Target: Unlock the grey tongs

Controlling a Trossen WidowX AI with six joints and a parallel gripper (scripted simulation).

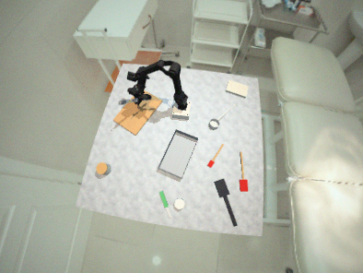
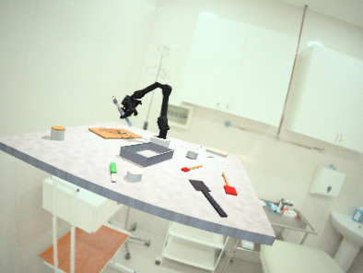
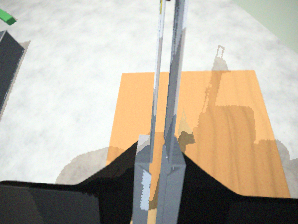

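The wooden board lies 130 mm below my gripper tip, 30 mm to the right of it and 20 mm behind it. Round my gripper tip: orange-topped can: 490 mm ahead, 100 mm to the right, 100 mm below; then roasting tin: 380 mm to the left, 240 mm ahead, 110 mm below; then white puck: 570 mm ahead, 470 mm to the left, 120 mm below.
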